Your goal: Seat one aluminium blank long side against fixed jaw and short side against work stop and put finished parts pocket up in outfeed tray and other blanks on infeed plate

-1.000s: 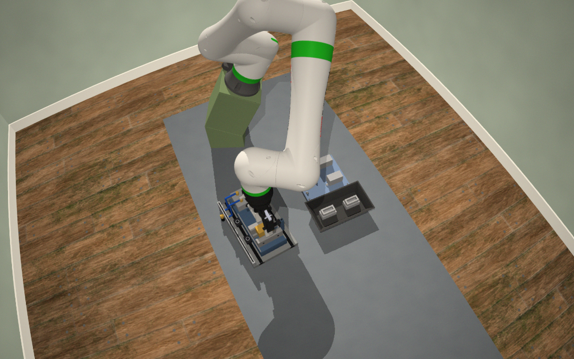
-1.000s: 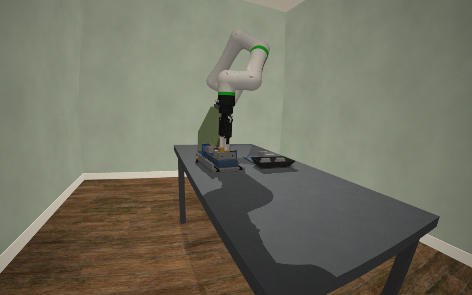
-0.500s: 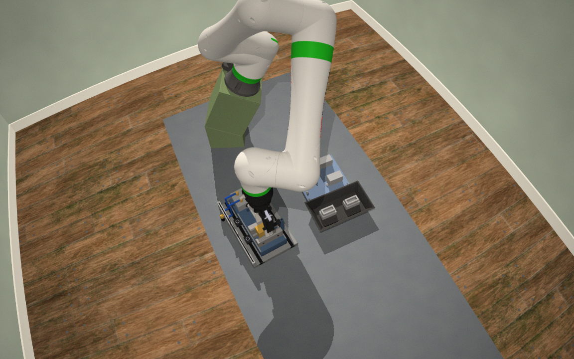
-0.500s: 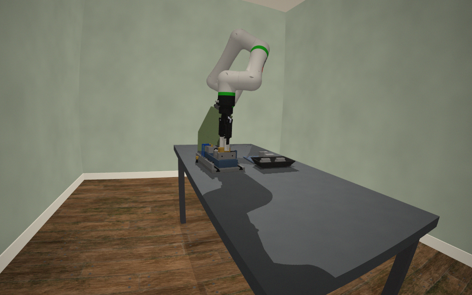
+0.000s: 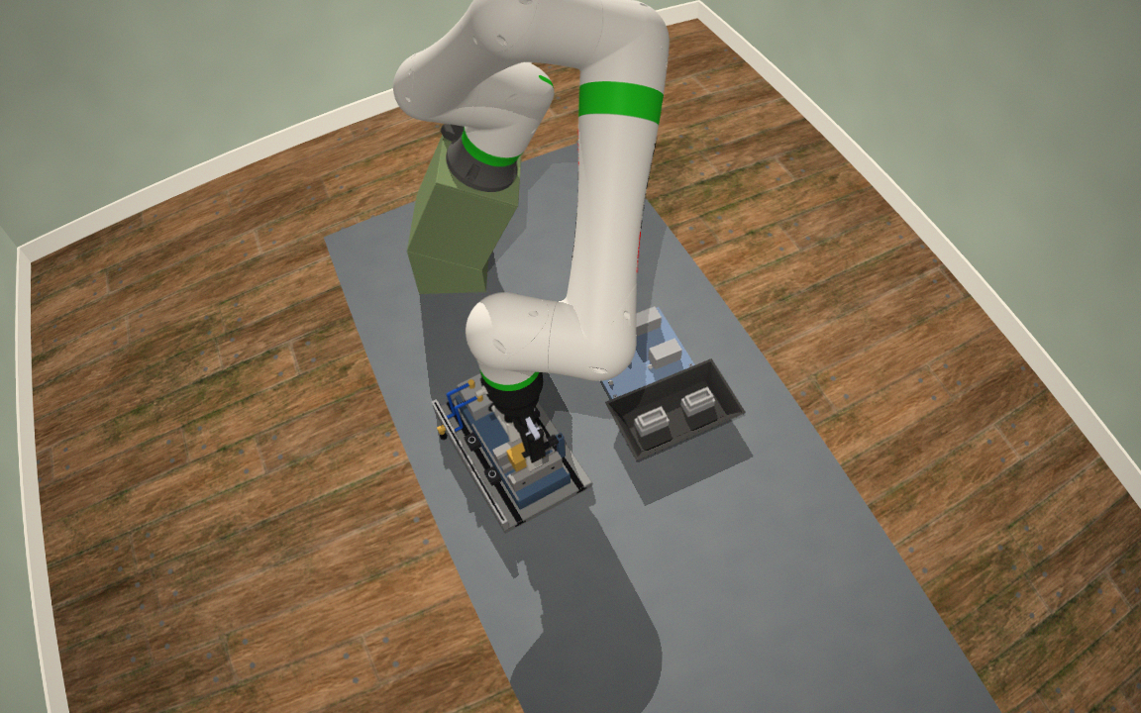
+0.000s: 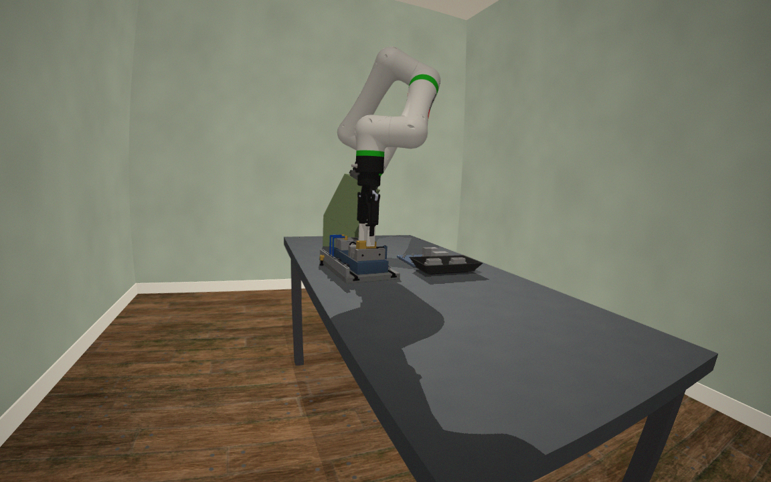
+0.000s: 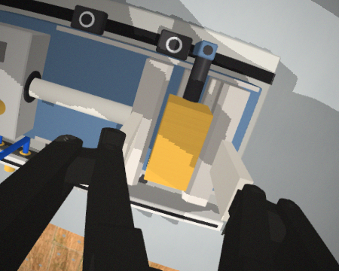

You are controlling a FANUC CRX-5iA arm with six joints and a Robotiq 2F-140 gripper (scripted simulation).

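My gripper is now 40 mm above the brass blank. Also, from my hand: fixed jaw 60 mm below, 30 mm ahead; work stop rod 50 mm to the left, 50 mm below, 10 mm behind; moving jaw 60 mm below, 30 mm behind.
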